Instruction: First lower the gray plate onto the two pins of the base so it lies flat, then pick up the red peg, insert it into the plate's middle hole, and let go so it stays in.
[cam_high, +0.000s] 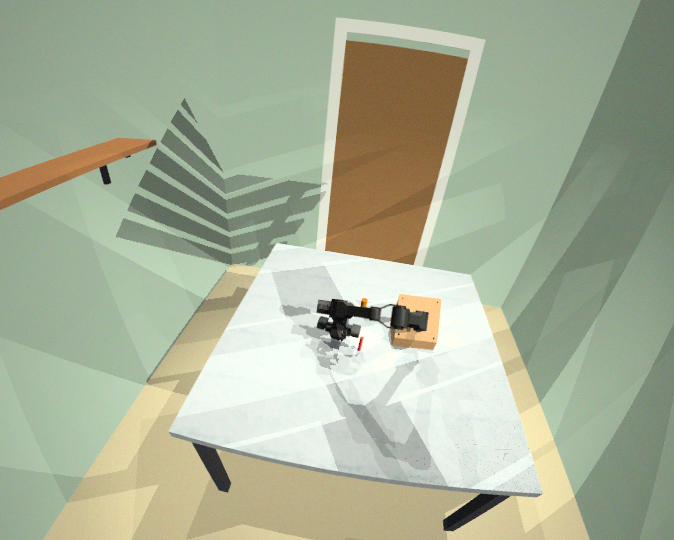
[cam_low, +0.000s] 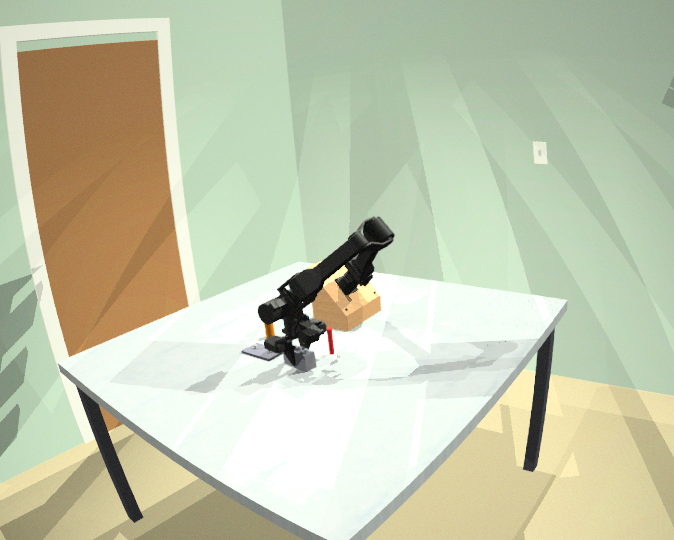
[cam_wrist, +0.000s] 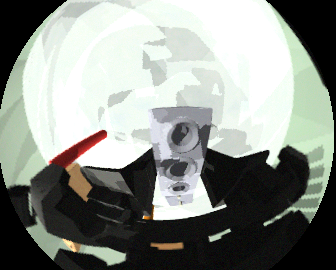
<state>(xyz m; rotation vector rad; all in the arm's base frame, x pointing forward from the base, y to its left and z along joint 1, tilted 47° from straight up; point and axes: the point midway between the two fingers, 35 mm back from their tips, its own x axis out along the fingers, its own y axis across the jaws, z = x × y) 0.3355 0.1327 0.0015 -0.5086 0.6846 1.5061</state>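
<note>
Right now the base is 160 mm to the right of my gripper tip. The rest, counted from my gripper tip: orange peg 220 mm to the right, 100 mm behind, 30 mm above; red peg 100 mm behind, 30 mm to the left, 30 mm above; gray plate 30 mm above.
</note>
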